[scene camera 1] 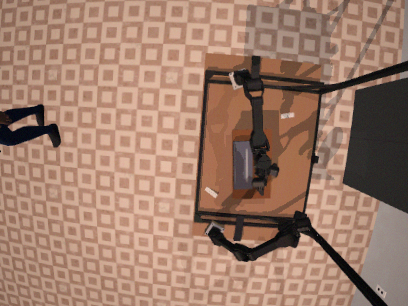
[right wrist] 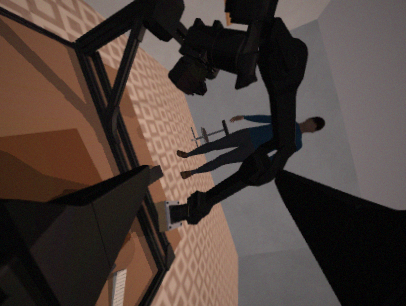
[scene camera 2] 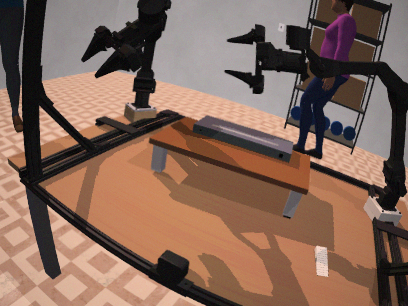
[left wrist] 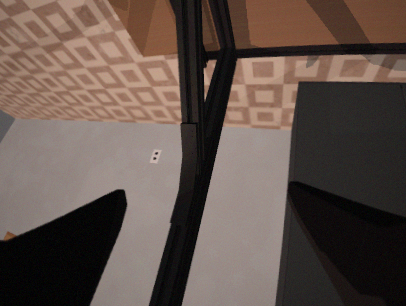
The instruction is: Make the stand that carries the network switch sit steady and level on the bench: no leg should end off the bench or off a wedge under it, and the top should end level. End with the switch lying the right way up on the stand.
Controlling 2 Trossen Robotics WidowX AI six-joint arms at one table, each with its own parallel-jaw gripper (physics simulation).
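Seen in the pictures: left gripper, between the fingertips: (right wrist: 165,37) (scene camera 2: 88,68) (left wrist: 207,193); right gripper, between the fingertips: (scene camera 1: 263,190) (right wrist: 214,173) (scene camera 2: 225,55); left arm's base, origin of its link: (scene camera 1: 214,231) (right wrist: 174,213) (scene camera 2: 140,105); right arm's base, origin of its link: (scene camera 1: 239,78) (scene camera 2: 385,205).
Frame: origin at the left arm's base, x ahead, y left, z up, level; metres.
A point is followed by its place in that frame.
Observation:
The stand (scene camera 1: 246,194) {x 0.336, y -0.026, z 0.045 m} (scene camera 2: 175,136) {x 0.401, y -0.094, z 0.044 m} (right wrist: 60,150) {x 0.410, y -0.120, z 0.044 m} has an orange-brown top and grey legs. In scene camera 2 its near right leg (scene camera 2: 292,202) {x 0.723, y 0.048, z -0.007 m} shows a dark underside edge; contact with the bench is unclear. Its near left leg (scene camera 2: 159,158) {x 0.413, y -0.144, z -0.008 m} also shows; the far legs are hidden. The grey switch (scene camera 1: 242,167) {x 0.469, y 0.091, z 0.071 m} (scene camera 2: 240,137) {x 0.503, y 0.045, z 0.072 m} lies flat along the stand's far side, pale stripe up. One white wedge (scene camera 1: 287,115) {x 0.889, y -0.010, z -0.050 m} (scene camera 2: 321,261) {x 0.890, y -0.015, z -0.051 m} and another wedge (scene camera 1: 211,192) {x 0.210, y 0.150, z -0.050 m} (right wrist: 118,286) {x 0.214, y 0.137, z -0.049 m} lie apart from the stand. My left gripper (scene camera 2: 89,68) {x 0.349, y -0.346, z 0.225 m} (left wrist: 207,193) {x 0.349, y -0.346, z 0.225 m} and right gripper (scene camera 2: 226,56) {x 0.445, y -0.014, z 0.286 m} (right wrist: 218,173) {x 0.445, y -0.014, z 0.286 m} are open, empty and raised.
A black frame (scene camera 1: 201,150) {x 0.419, y 0.347, z -0.038 m} (scene camera 2: 100,238) {x 0.595, y -0.384, z -0.063 m} borders the bench (scene camera 1: 220,110) {x 0.697, y 0.372, z -0.057 m} (scene camera 2: 120,200) {x 0.493, y -0.294, z -0.057 m}. A black box-shaped part (scene camera 2: 173,265) {x 0.756, y -0.322, z -0.006 m} sits on its near rail. In scene camera 1 the right arm reaches over the stand; the left arm curves outside the frame's lower edge.

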